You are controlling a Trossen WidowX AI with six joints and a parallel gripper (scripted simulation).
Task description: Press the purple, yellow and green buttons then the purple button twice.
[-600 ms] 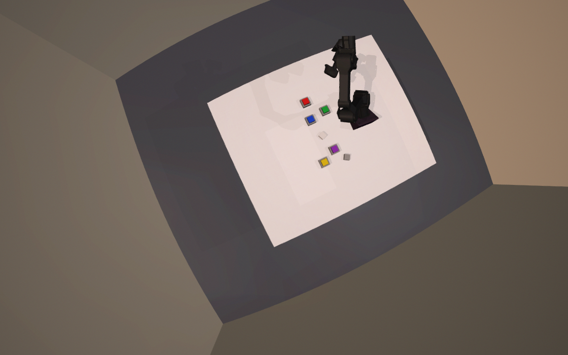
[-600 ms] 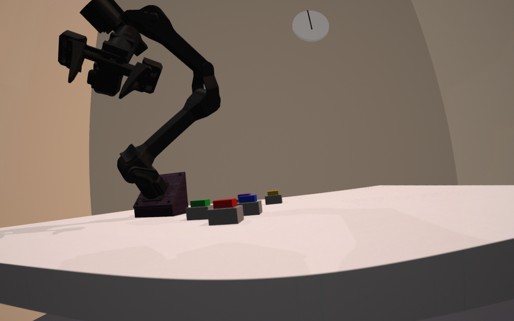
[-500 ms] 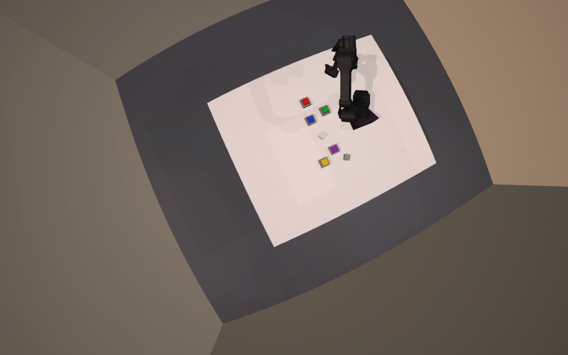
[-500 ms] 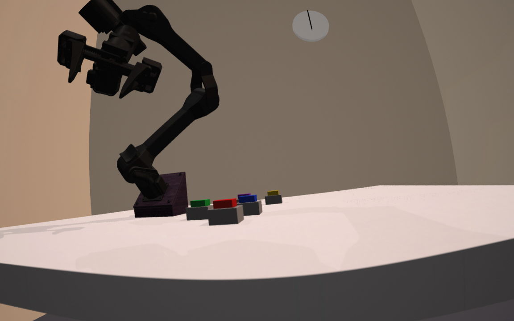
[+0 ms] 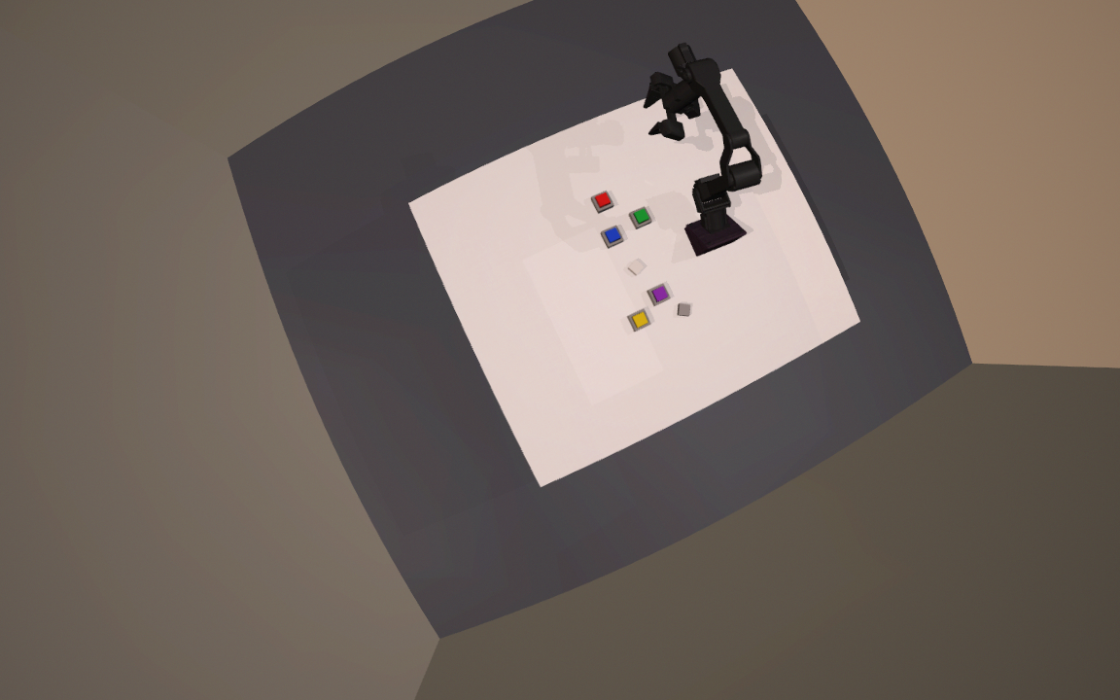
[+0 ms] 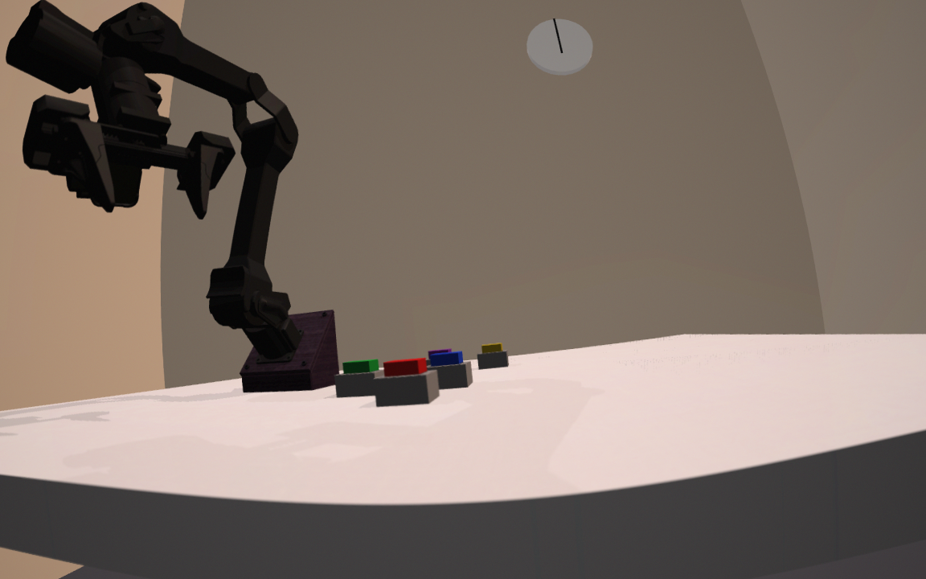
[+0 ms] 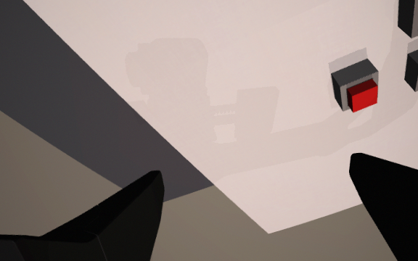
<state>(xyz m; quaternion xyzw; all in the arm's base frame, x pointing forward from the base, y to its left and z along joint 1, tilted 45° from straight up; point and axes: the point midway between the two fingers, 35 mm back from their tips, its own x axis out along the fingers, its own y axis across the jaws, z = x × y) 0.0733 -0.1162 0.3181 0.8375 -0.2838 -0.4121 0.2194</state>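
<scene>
Right now my gripper tip is 430 mm to the right of the purple button, 150 mm above it and 130 mm short of it. Round my gripper tip: blue button (230 mm to the left, 180 mm ahead, 150 mm below); then red button (170 mm ahead, 150 mm below, 130 mm to the left); then green button (210 mm to the left, 150 mm below, 90 mm ahead).
</scene>
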